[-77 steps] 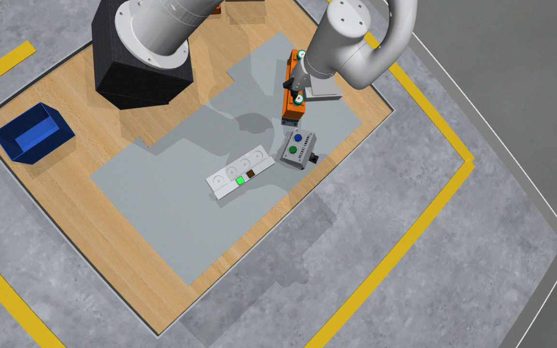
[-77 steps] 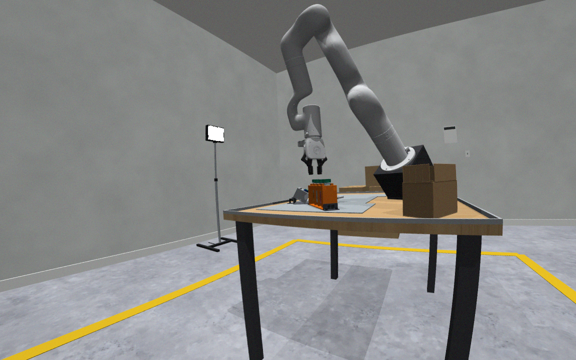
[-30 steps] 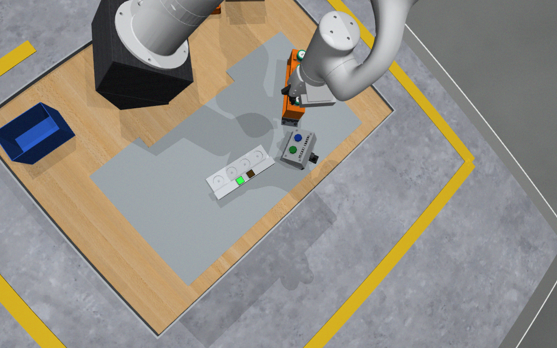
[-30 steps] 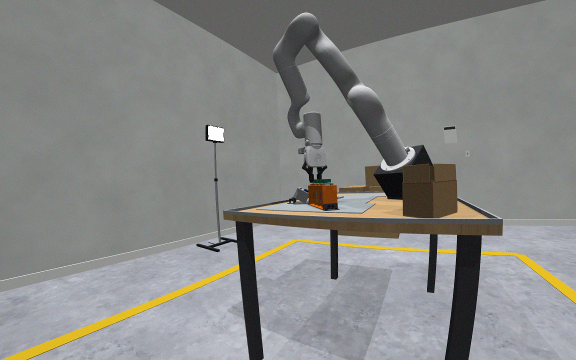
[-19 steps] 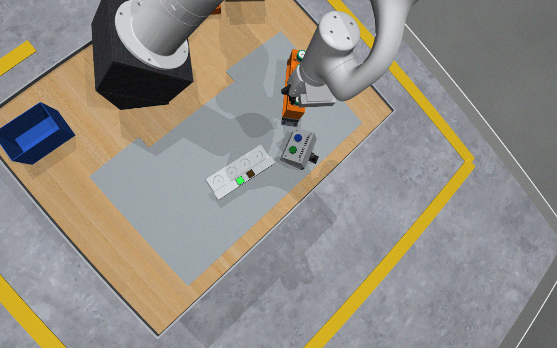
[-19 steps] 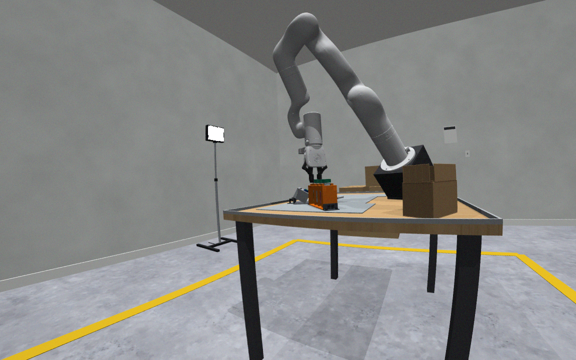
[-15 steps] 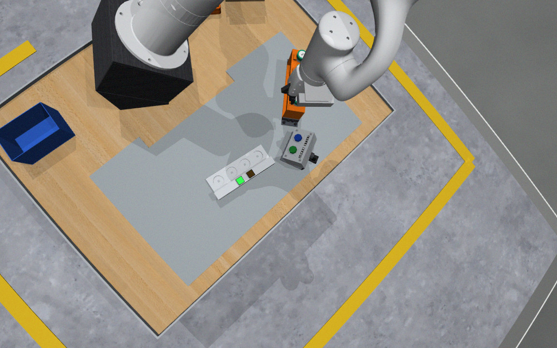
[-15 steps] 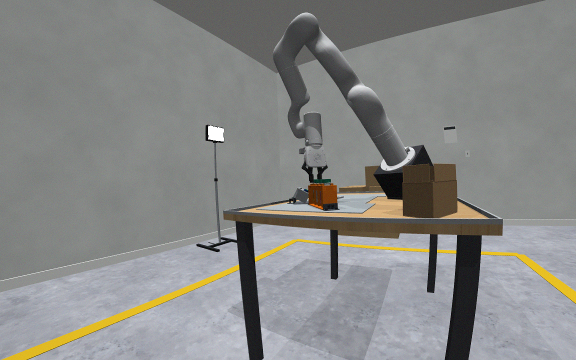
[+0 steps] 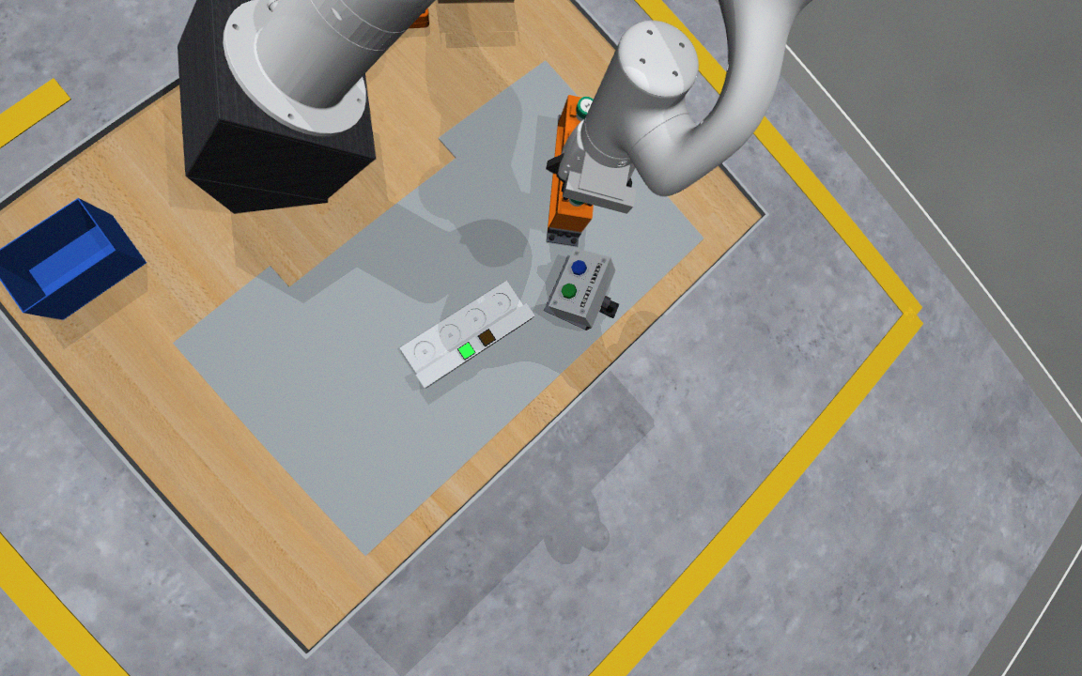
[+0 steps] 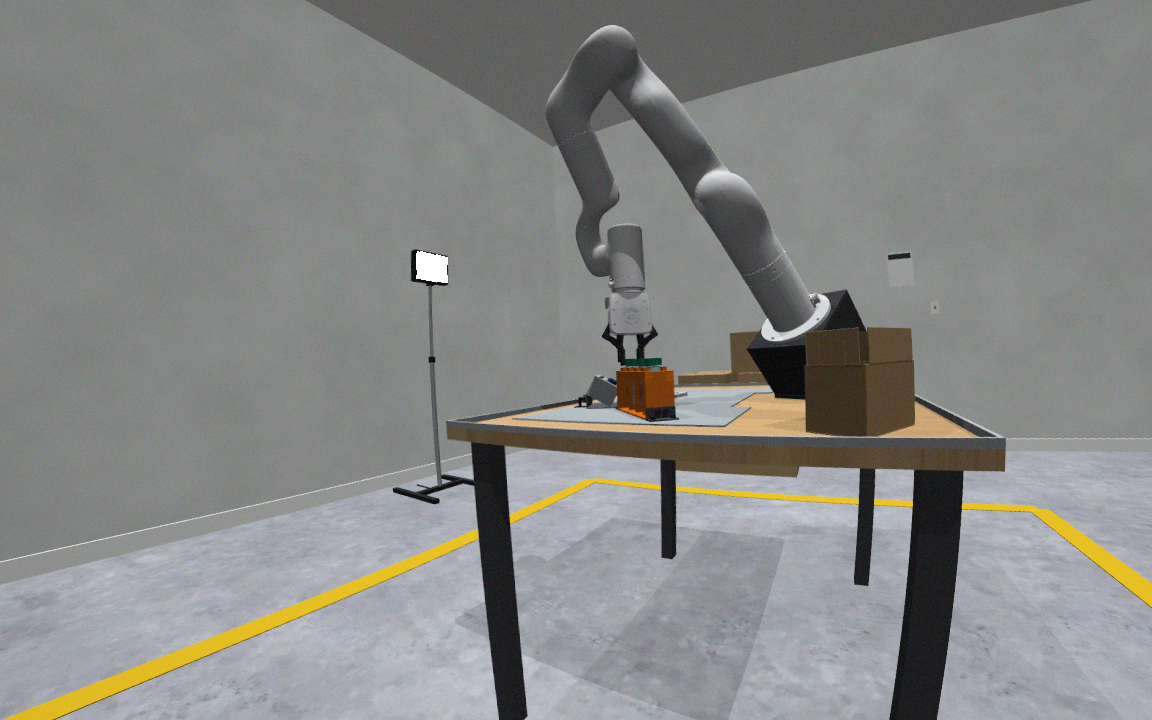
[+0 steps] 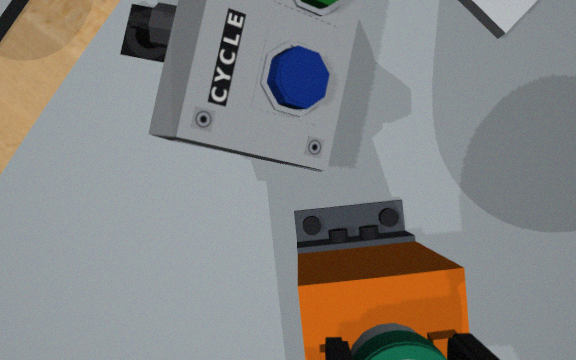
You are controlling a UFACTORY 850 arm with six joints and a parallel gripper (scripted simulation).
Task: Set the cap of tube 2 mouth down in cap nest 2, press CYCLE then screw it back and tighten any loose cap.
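Right now the green ready key is 120 mm ahead of my hand, 90 mm to the right of it and 60 mm below it. Round my hand: blue cycle key (100 mm ahead, 60 mm below, 50 mm to the right); then key housing (130 mm ahead, 70 mm to the right, 70 mm below); then green-rimmed cap (80 mm behind, 60 mm to the left, 10 mm below).
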